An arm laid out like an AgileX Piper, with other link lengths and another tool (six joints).
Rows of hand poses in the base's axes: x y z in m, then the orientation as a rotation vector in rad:
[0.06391, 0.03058, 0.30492, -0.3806, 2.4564, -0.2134]
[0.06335, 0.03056, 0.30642, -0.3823, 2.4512, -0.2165]
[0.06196, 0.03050, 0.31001, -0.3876, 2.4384, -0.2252]
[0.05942, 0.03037, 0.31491, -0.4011, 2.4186, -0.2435]
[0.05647, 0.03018, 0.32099, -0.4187, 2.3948, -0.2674]
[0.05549, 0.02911, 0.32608, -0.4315, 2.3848, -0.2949]
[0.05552, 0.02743, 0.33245, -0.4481, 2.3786, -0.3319]
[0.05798, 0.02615, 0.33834, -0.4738, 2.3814, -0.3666]
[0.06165, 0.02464, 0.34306, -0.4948, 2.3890, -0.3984]
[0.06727, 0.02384, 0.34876, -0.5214, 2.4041, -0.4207]
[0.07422, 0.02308, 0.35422, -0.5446, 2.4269, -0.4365]
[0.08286, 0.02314, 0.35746, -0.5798, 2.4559, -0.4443]
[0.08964, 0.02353, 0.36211, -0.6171, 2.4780, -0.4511]
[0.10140, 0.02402, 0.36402, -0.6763, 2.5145, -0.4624]
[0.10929, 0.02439, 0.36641, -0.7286, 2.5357, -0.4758]
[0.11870, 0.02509, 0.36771, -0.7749, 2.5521, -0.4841]
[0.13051, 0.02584, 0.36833, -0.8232, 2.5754, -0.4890]
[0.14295, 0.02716, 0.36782, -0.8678, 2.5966, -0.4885]
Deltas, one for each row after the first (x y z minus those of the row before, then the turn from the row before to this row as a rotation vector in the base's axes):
[-0.00056, -0.00002, 0.00150, -0.0024, -0.0049, 0.0013]
[-0.00139, -0.00006, 0.00359, -0.0070, -0.0119, 0.0038]
[-0.00254, -0.00013, 0.00490, -0.0159, -0.0176, 0.0084]
[-0.00295, -0.00019, 0.00608, -0.0210, -0.0207, 0.0105]
[-0.00098, -0.00107, 0.00509, -0.0231, -0.0082, 0.0034]
[0.00003, -0.00168, 0.00637, -0.0313, -0.0037, 0.0026]
[0.00246, -0.00128, 0.00589, -0.0325, 0.0076, 0.0073]
[0.00367, -0.00151, 0.00472, -0.0291, 0.0116, 0.0036]
[0.00562, -0.00080, 0.00570, -0.0239, 0.0208, 0.0078]
[0.00695, -0.00076, 0.00546, -0.0184, 0.0276, 0.0050]
[0.00864, 0.00006, 0.00324, -0.0159, 0.0372, 0.0129]
[0.00678, 0.00039, 0.00465, -0.0153, 0.0316, 0.0162]
[0.01176, 0.00049, 0.00191, -0.0247, 0.0520, 0.0244]
[0.00789, 0.00037, 0.00239, -0.0233, 0.0361, 0.0236]
[0.00941, 0.00070, 0.00130, -0.0179, 0.0305, 0.0218]
[0.01181, 0.00075, 0.00062, -0.0166, 0.0380, 0.0207]
[0.01244, 0.00132, -0.00051, -0.0119, 0.0355, 0.0195]

